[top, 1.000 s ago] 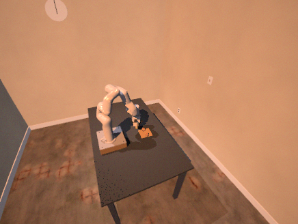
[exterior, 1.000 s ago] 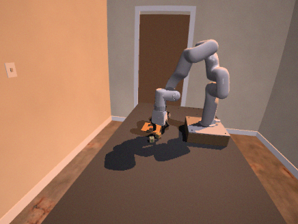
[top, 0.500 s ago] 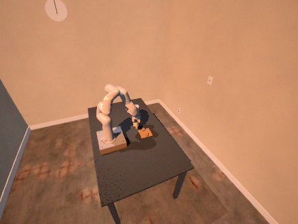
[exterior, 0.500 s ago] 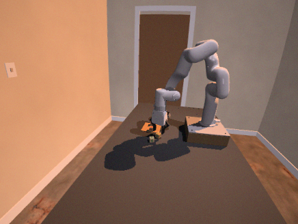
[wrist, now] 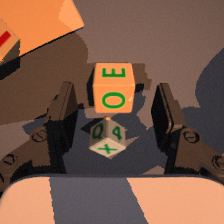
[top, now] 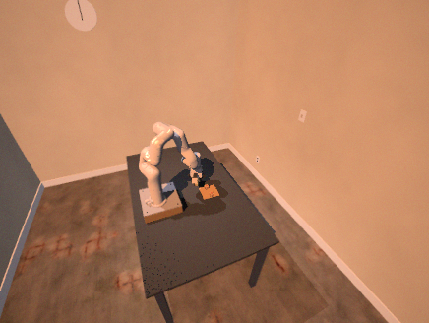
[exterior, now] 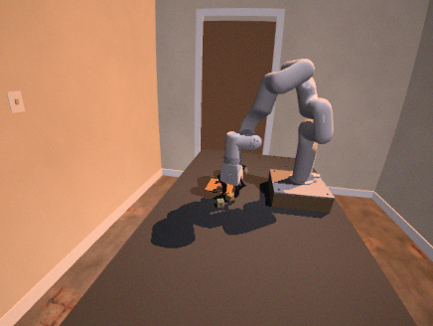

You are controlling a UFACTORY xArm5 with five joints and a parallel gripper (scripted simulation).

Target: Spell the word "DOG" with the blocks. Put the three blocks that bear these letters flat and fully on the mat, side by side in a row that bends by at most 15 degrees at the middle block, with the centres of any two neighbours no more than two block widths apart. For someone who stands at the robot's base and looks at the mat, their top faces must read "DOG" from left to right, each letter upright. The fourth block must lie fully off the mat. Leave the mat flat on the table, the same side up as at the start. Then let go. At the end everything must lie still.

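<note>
Right now the orange mat is 50 mm ahead of my hand, 130 mm to the right of it and 40 mm below it.
</note>
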